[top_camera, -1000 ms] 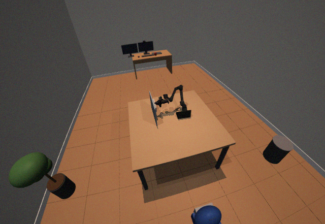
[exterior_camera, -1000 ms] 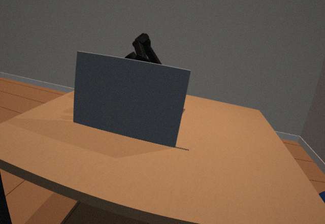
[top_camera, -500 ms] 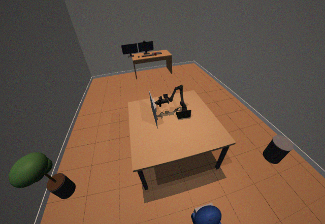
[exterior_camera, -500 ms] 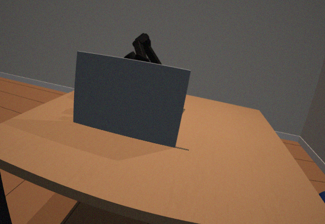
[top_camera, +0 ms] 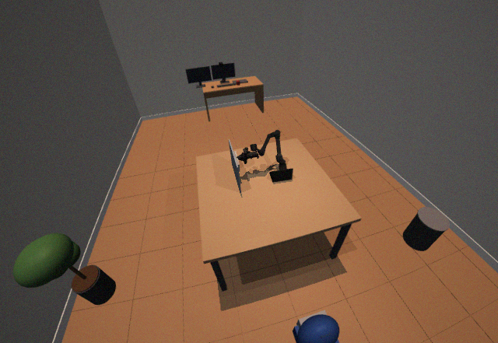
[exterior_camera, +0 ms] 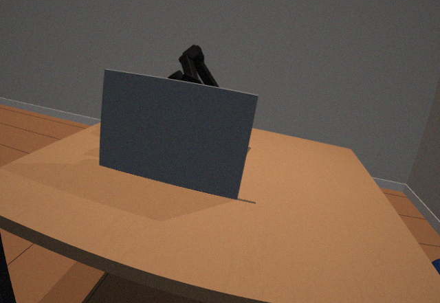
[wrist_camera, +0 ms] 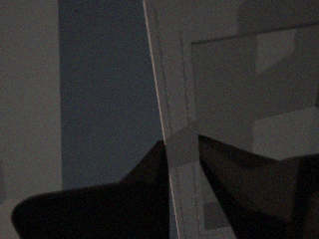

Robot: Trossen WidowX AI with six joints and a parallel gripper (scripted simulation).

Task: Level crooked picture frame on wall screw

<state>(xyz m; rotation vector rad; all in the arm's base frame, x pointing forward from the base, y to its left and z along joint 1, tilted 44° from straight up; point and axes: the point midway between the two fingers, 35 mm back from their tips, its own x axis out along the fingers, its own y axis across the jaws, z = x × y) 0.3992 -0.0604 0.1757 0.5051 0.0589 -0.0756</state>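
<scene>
The picture frame is 50 mm below my gripper tip, 10 mm to the right of it and 10 mm ahead of it. Round my gripper tip: blue-grey wall panel 70 mm below, 20 mm ahead, 10 mm to the left.
</scene>
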